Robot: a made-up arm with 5 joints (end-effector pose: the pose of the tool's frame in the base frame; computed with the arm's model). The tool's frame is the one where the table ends. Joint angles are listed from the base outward.
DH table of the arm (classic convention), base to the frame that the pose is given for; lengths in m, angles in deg. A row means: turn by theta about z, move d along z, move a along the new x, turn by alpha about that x. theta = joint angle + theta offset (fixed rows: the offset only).
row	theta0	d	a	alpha
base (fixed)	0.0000	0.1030	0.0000	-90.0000
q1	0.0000	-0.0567	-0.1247	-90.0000
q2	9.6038	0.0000	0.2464	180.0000
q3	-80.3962	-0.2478	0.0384	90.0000
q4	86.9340	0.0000	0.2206	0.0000
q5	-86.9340	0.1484	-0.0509	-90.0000
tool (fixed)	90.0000	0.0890	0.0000	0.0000
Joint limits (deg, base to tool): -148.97..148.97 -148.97..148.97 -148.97..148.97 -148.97..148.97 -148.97..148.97
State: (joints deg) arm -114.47 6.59 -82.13 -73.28 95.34
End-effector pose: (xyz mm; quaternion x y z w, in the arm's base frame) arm 146.8 19.1 100.0 0.5030 -0.5177 -0.4864 0.4923
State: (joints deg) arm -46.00 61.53 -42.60 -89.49 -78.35
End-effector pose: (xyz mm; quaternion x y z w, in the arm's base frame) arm 13.6 -66.1 -363.6 -0.5954 0.7474 -0.1620 0.2465
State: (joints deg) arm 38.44 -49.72 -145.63 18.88 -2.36
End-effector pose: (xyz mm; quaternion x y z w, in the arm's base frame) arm 158.5 239.8 22.3 -0.3328 0.3189 -0.6623 0.5907
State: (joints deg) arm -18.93 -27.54 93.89 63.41 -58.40
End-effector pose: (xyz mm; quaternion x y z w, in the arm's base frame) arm 23.7 -217.9 53.6 -0.1644 -0.1180 0.8560 0.4758
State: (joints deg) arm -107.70 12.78 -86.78 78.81 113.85
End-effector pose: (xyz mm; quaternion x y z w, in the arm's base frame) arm 185.7 -21.8 406.4 -0.4466 0.5052 -0.4686 0.5708
